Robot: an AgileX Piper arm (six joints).
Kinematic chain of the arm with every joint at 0, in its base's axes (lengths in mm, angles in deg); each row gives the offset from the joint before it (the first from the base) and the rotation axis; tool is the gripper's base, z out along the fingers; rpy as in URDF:
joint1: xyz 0 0 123 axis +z
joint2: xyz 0 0 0 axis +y
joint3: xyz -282.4 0 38.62 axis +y
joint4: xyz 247.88 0 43.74 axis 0.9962 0 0.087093
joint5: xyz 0 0 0 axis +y
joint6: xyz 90.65 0 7.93 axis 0.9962 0 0.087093
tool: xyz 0 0 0 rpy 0 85.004 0
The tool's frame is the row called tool.
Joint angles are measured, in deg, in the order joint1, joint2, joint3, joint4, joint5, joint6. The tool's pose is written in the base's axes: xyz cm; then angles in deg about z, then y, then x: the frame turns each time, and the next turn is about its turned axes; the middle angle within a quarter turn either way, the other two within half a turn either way. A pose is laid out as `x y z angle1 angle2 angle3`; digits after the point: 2 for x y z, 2 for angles.
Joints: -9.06, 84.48, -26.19, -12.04, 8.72, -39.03
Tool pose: 21.85 -3.78 13.97 -135.22 16.02 -156.44
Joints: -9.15, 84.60, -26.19, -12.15, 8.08, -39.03
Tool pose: 21.94 -3.81 13.98 -135.03 16.35 -156.04
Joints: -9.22, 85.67, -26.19, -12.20, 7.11, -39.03
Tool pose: 22.10 -3.83 13.63 -134.99 16.39 -156.23
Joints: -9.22, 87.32, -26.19, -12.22, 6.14, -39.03
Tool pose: 22.26 -3.82 13.05 -135.05 16.10 -156.92
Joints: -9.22, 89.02, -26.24, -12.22, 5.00, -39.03
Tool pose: 22.46 -3.82 12.48 -135.08 15.95 -157.49
